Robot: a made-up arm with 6 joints.
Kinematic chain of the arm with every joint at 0, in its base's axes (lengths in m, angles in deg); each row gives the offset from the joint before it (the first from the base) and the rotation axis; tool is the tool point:
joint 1: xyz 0 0 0.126 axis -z
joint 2: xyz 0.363 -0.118 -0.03 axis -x
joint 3: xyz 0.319 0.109 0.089 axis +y
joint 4: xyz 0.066 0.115 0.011 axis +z
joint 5: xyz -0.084 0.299 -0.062 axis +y
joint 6: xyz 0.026 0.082 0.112 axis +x
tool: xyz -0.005 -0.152 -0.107
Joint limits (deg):
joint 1: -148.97..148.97
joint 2: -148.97..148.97
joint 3: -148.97..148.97
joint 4: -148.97..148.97
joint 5: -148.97..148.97
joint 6: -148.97..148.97
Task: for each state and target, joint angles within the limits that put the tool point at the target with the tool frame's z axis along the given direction. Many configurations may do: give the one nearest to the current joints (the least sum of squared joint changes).
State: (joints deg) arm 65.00 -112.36 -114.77 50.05 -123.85 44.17
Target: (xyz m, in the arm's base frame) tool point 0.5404 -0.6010 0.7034 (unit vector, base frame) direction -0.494 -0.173 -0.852
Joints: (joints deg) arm 42.50 -102.81 -109.93 38.00 -99.19 95.30
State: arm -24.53 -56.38 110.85 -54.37 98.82 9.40
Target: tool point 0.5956 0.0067 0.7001 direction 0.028 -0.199 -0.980
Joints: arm 4.09 -82.73 93.66 -38.74 86.21 55.41
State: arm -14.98 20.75 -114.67 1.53 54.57 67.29
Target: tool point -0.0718 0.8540 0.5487 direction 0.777 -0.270 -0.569
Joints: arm -59.55 -16.72 -117.02 -20.51 50.95 90.11
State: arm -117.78 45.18 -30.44 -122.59 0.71 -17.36
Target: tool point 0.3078 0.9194 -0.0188 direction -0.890 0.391 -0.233
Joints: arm -69.98 81.85 -14.59 -128.64 -28.13 0.01
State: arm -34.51 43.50 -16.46 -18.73 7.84 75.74
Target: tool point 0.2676 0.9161 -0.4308 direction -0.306 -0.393 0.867
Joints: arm -67.27 64.02 -2.21 -41.05 13.81 57.96
